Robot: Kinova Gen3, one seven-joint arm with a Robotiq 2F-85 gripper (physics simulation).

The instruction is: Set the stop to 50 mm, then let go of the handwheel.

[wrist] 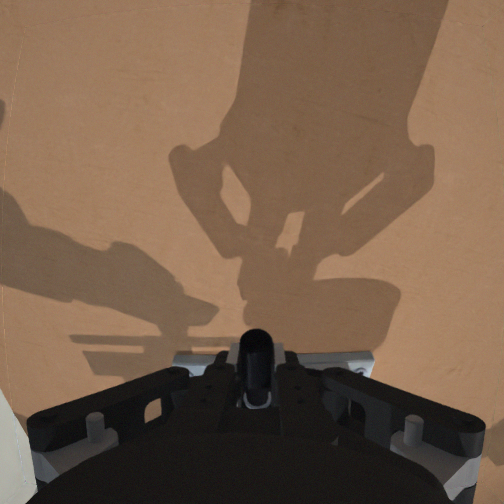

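In the wrist view my gripper [256, 372] fills the lower part of the frame. Its two black fingers are closed around a short black cylindrical crank handle [256, 365] that stands between the fingertips. A light grey edge of the handwheel mechanism [345, 361] shows just behind the fingers. The rest of the handwheel, the stop and any scale are hidden under the gripper body.
A tan wooden table surface [125, 125] fills the background, carrying the shadows of the arm and gripper [310, 200]. A pale cream object [12, 455] cuts into the lower left corner.
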